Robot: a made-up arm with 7 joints. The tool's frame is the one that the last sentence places. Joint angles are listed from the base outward.
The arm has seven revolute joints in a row. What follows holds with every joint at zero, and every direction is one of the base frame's. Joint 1 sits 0.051 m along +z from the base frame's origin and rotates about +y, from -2.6 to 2.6 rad. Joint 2 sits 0.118 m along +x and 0.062 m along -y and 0.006 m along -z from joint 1 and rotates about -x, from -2.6 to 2.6 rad. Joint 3 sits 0.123 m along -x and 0.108 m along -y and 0.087 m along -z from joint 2 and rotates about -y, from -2.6 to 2.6 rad. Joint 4 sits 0.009 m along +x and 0.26 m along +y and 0.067 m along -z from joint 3 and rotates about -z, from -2.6 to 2.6 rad. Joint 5 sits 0.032 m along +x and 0.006 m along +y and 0.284 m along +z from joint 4 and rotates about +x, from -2.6 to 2.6 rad. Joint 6 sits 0.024 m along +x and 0.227 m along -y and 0.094 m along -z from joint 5 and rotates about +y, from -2.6 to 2.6 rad. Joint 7 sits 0.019 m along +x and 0.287 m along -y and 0.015 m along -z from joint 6 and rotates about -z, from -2.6 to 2.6 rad. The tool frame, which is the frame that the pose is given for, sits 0.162 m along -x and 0.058 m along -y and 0.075 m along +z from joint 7; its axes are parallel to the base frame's.
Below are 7 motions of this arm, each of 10 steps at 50 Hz.
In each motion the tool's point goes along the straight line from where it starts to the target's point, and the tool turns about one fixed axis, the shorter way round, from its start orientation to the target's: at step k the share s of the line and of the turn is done. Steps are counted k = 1, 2, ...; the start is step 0. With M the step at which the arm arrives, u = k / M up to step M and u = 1 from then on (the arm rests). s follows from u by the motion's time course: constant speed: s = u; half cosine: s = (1 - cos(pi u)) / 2; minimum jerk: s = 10 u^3 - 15 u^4 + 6 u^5.
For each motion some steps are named. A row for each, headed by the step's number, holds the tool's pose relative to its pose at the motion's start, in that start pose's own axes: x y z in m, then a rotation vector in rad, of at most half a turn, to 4 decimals.
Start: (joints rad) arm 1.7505 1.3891 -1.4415 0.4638 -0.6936 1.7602 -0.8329
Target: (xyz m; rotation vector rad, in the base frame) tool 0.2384 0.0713 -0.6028 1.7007 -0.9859 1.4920
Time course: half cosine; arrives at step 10
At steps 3, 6, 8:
3: -0.0038 0.0034 -0.0216 0.0248 -0.0207 -0.0094
6: -0.0120 0.0106 -0.0685 0.0787 -0.0657 -0.0299
8: -0.0166 0.0147 -0.0947 0.1088 -0.0908 -0.0414

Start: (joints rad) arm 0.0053 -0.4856 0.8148 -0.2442 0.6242 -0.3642 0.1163
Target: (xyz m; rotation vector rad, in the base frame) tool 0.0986 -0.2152 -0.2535 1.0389 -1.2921 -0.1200
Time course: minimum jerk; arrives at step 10
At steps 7, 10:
7: 0.0020 0.0011 0.0330 -0.0498 -0.1901 0.0062
10: 0.0024 0.0013 0.0395 -0.0595 -0.2271 0.0074

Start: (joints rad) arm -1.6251 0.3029 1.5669 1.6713 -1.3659 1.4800 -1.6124
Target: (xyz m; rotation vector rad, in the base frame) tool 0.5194 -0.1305 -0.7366 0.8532 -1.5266 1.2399
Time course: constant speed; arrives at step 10
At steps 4, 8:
4: 0.0046 -0.0358 -0.0060 0.0177 -0.0022 0.0042
8: 0.0092 -0.0716 -0.0121 0.0355 -0.0045 0.0083

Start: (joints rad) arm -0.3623 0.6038 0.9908 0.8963 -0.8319 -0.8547 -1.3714
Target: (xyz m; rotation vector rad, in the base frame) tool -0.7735 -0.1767 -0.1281 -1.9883 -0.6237 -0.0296
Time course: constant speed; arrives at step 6
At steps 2, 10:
2: 0.0004 -0.0010 0.0055 -0.0008 0.0078 0.0095
10: 0.0013 -0.0030 0.0165 -0.0024 0.0234 0.0284

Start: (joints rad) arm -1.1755 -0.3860 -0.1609 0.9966 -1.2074 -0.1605 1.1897
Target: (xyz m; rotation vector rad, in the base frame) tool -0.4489 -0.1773 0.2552 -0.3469 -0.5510 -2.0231
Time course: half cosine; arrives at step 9
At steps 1, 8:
1: 0.0009 0.0020 0.0019 -0.0038 -0.0028 0.0026
8: 0.0286 0.0646 0.0619 -0.1232 -0.0899 0.0824

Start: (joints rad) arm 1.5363 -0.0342 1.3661 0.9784 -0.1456 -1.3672 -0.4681
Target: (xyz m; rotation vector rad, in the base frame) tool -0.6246 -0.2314 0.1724 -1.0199 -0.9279 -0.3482
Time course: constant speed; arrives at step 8
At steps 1, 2, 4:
1: -0.0098 0.0080 -0.0027 -0.0036 -0.0117 -0.0165
2: -0.0195 0.0161 -0.0055 -0.0073 -0.0233 -0.0330
4: -0.0391 0.0321 -0.0109 -0.0146 -0.0466 -0.0660

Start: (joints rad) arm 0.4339 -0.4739 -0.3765 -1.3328 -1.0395 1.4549 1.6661
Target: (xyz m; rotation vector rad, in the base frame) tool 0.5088 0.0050 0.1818 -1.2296 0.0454 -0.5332
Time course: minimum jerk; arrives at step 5
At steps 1, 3, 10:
1: -0.0001 -0.0002 0.0003 0.0002 -0.0007 -0.0019
3: -0.0012 -0.0022 0.0034 0.0021 -0.0085 -0.0229
10: -0.0018 -0.0032 0.0050 0.0031 -0.0125 -0.0336

